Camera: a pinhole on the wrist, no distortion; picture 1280 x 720 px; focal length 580.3 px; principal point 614.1 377.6 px. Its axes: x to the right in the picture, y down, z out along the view. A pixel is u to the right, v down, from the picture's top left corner.
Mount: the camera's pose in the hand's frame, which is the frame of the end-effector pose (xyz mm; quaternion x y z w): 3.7 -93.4 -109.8 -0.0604 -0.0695 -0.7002 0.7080
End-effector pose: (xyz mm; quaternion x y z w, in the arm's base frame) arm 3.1 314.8 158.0 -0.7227 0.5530 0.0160 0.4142
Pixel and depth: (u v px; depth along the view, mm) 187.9 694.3 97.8
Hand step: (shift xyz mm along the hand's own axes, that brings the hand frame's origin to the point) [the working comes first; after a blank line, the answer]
In the camera's frame: -71.8 53.4 97.8

55.0 -4.3 -26.2
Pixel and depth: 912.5 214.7 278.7
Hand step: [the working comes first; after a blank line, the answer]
In the camera's frame: 143.3 -78.2 278.7

-77.0 -184.3 189.5
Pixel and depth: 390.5 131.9 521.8
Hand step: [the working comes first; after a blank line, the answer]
In the camera's frame: -201.1 -220.9 521.8

-226.4 197.0 363.8
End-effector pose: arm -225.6 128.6 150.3 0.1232 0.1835 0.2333 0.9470
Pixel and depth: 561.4 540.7 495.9
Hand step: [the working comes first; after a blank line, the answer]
In the camera's frame: -45.0 139.4 495.9

135.8 43.2 371.1
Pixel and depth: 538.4 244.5 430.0
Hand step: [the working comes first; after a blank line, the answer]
In the camera's frame: -56.1 -98.6 430.0

-101.4 39.2 301.5
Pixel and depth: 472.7 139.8 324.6
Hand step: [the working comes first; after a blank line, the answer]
In the camera's frame: -79.1 -133.0 324.6

-134.6 42.1 193.3
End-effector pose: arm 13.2 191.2 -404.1 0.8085 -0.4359 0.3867 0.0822
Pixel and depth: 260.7 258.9 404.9
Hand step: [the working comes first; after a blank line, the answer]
In the camera's frame: -246.6 -82.8 404.9

-87.1 222.0 242.1
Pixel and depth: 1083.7 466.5 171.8
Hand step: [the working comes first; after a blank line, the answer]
In the camera's frame: 139.0 26.3 171.8

29.0 -198.3 84.8
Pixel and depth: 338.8 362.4 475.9
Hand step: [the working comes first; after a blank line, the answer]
In the camera's frame: -225.8 -12.5 475.9

-17.6 215.4 316.6
